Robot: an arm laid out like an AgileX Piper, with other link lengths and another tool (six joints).
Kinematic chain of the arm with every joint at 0, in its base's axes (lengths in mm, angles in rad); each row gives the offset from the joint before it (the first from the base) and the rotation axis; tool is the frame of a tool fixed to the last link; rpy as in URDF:
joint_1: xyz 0 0 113.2 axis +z
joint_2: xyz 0 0 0 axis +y
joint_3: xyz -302.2 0 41.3 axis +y
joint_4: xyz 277.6 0 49 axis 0.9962 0 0.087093
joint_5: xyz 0 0 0 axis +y
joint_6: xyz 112.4 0 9.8 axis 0.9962 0 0.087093
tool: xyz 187.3 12 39.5 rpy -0.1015 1.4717 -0.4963
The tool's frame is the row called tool.
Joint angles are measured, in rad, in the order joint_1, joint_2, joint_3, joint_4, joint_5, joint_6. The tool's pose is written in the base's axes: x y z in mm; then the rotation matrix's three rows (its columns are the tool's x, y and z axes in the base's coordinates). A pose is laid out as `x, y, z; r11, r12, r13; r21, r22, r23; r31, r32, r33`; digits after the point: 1 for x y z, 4 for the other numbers.
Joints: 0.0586, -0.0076, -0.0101, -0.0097, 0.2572, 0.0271
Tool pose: 276.0, 27.1, 183.1; -0.1497, 0.3218, 0.9349; -0.0382, 0.9430, -0.3307; -0.9880, -0.0853, -0.1289
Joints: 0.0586, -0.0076, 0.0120, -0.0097, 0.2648, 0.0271
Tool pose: 276.3, 27.0, 168.0; -0.1789, 0.3191, 0.9307; -0.0399, 0.9428, -0.3310; -0.9830, -0.0964, -0.1560
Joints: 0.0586, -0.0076, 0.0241, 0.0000, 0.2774, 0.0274
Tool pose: 275.9, 27.6, 157.3; -0.2037, 0.3161, 0.9266; -0.0317, 0.9438, -0.3289; -0.9785, -0.0964, -0.1822
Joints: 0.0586, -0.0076, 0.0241, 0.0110, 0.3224, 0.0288
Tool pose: 273.8, 28.2, 143.9; -0.2481, 0.3109, 0.9175; -0.0225, 0.9450, -0.3263; -0.9685, -0.1016, -0.2275
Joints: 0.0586, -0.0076, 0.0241, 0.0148, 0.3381, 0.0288
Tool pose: 272.9, 28.5, 139.3; -0.2635, 0.3088, 0.9139; -0.0198, 0.9454, -0.3252; -0.9645, -0.1038, -0.2430
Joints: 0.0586, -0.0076, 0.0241, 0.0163, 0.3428, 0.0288
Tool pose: 272.6, 28.6, 137.9; -0.2681, 0.3082, 0.9128; -0.0187, 0.9456, -0.3248; -0.9632, -0.1041, -0.2477
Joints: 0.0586, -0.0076, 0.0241, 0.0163, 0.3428, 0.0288
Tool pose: 272.6, 28.6, 137.9; -0.2681, 0.3082, 0.9128; -0.0187, 0.9456, -0.3248; -0.9632, -0.1041, -0.2477
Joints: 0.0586, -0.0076, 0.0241, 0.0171, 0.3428, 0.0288
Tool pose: 272.6, 28.7, 137.9; -0.2681, 0.3081, 0.9128; -0.0180, 0.9457, -0.3245; -0.9632, -0.1034, -0.2480
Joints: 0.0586, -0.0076, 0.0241, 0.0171, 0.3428, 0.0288
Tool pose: 272.6, 28.7, 137.9; -0.2681, 0.3081, 0.9128; -0.0180, 0.9457, -0.3245; -0.9632, -0.1034, -0.2480
